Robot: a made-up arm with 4 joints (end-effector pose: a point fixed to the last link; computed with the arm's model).
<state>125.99 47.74 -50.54 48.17</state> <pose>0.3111 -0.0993 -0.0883 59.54 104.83 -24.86</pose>
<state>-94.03 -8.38 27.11 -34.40</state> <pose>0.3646 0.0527 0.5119 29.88 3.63 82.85</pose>
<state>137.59 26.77 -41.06 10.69</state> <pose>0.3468 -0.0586 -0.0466 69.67 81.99 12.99</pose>
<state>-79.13 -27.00 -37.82 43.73</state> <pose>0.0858 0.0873 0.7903 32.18 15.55 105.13</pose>
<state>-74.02 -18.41 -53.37 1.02</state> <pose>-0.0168 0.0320 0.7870 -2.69 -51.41 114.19</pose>
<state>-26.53 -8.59 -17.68 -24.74</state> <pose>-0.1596 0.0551 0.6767 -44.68 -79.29 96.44</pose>
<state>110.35 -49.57 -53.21 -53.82</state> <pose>0.2632 0.0532 -0.0155 102.53 4.09 14.33</pose>
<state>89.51 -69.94 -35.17 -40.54</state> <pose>0.1408 0.1120 -0.0085 138.58 17.06 -25.69</pose>
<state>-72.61 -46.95 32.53 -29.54</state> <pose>0.1749 0.1672 0.4929 9.53 20.40 114.19</pose>
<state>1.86 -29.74 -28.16 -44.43</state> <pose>-0.2835 0.1006 0.4289 102.44 102.72 -103.85</pose>
